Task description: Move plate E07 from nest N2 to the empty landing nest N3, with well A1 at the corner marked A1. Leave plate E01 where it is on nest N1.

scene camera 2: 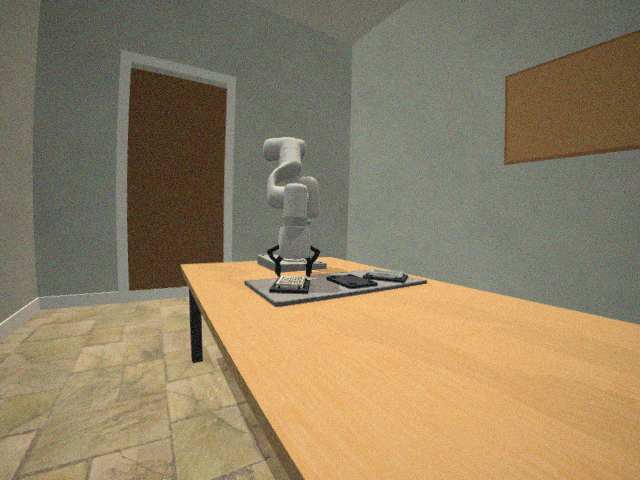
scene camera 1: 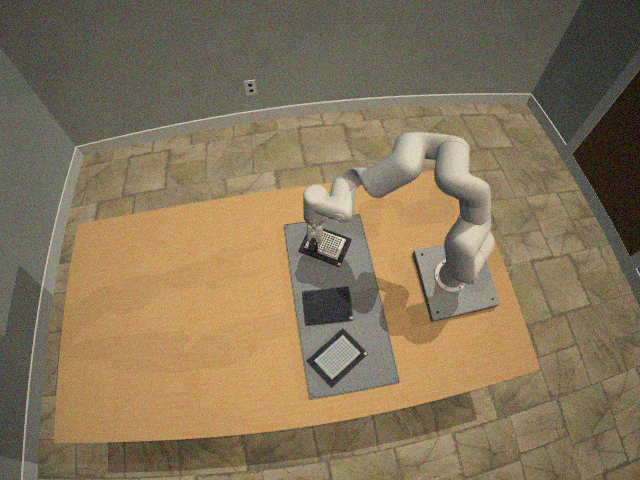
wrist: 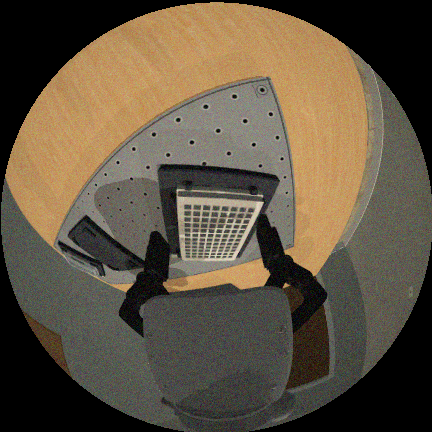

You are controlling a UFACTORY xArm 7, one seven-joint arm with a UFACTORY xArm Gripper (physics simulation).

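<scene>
A cream plate with a grid of wells lies in a black nest at the far end of the grey board. The empty black nest is in the middle. A paler plate lies in a turned nest at the near end. Plate and nest labels and the A1 mark are not readable. My gripper is open above the cream plate, with one finger toward each long side; nothing is held. Contact with the plate cannot be told.
The grey board with rows of holes carries all three nests. It lies on the wooden table. The arm's base plate stands to the right of the board in the first scene view.
</scene>
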